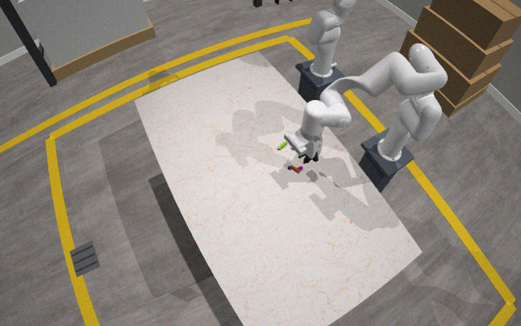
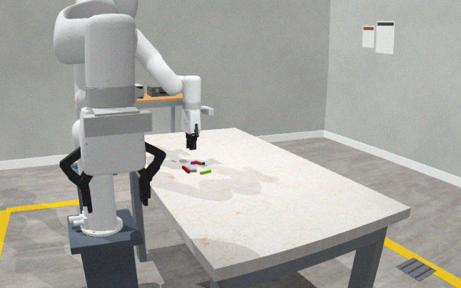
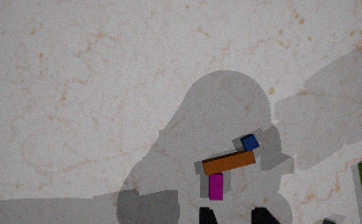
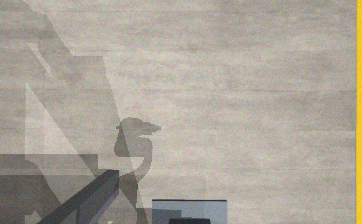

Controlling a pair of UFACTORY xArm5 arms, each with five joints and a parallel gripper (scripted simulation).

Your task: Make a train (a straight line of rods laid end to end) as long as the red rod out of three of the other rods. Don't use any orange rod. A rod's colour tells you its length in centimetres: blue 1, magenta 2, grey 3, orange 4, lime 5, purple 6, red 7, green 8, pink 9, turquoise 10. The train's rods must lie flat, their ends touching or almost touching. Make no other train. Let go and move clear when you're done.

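Note:
Now: the magenta rod 10 mm ahead of my left hand and 80 mm below it. Also, from my left hand: orange rod: 30 mm ahead, 10 mm to the right, 80 mm below; red rod: 50 mm behind, 70 mm to the right, 80 mm below; blue rod: 50 mm ahead, 20 mm to the right, 80 mm below.

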